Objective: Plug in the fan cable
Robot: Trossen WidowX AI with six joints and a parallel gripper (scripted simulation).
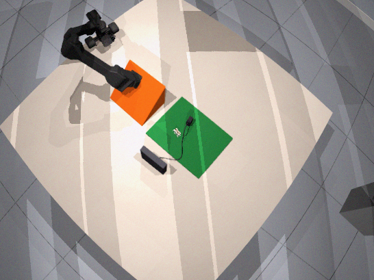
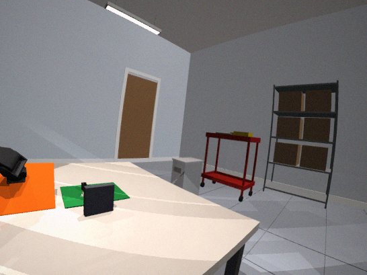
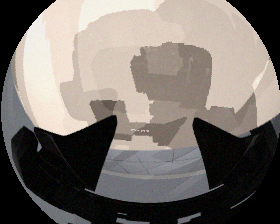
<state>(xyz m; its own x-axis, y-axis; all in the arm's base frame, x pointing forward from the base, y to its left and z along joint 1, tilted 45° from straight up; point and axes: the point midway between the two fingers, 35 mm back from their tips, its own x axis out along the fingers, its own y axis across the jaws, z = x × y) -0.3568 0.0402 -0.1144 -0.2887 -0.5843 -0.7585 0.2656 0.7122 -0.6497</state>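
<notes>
My gripper tip is 66 cm short of the black plug, 9 cm to the left of it and 1 cm below it. Also, from my gripper tip: black fan: 65 cm ahead, 32 cm to the right, 5 cm above; then green board: 70 cm ahead, 13 cm to the right, 2 cm below; then four-pin header: 64 cm ahead, 16 cm to the right, 1 cm below.
</notes>
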